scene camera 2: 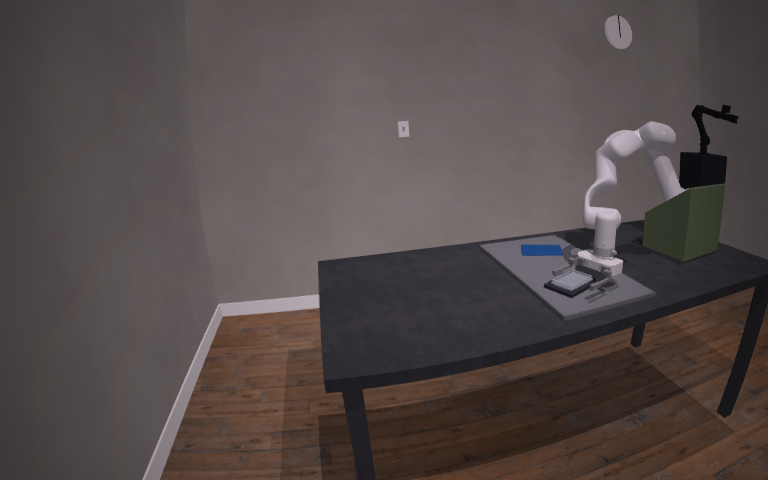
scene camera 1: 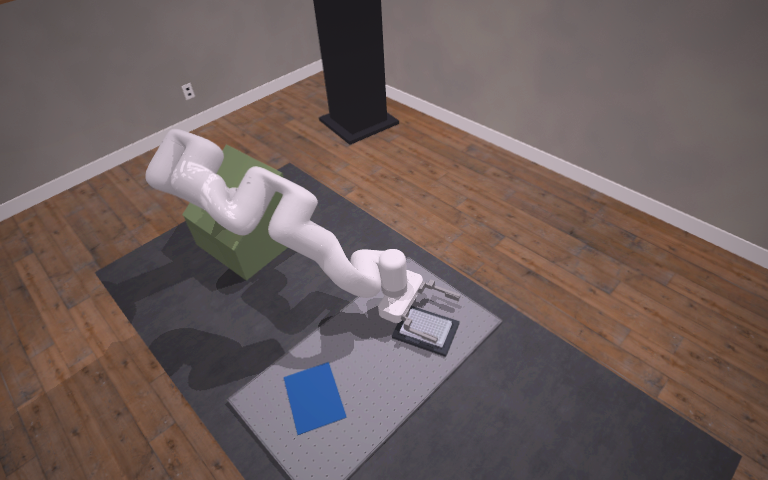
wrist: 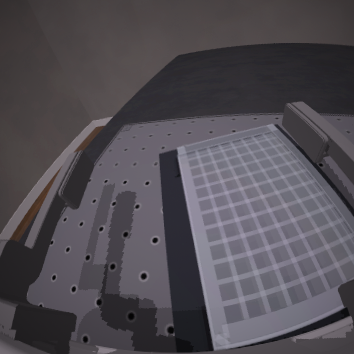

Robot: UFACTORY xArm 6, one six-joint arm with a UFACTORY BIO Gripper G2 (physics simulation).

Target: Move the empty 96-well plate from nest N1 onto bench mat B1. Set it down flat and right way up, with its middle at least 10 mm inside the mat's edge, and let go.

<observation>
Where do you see a clear 96-well plate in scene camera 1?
423, 322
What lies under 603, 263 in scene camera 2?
The gripper.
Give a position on a dark nest N1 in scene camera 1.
At 407, 339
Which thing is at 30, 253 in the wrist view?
The gripper.
</observation>
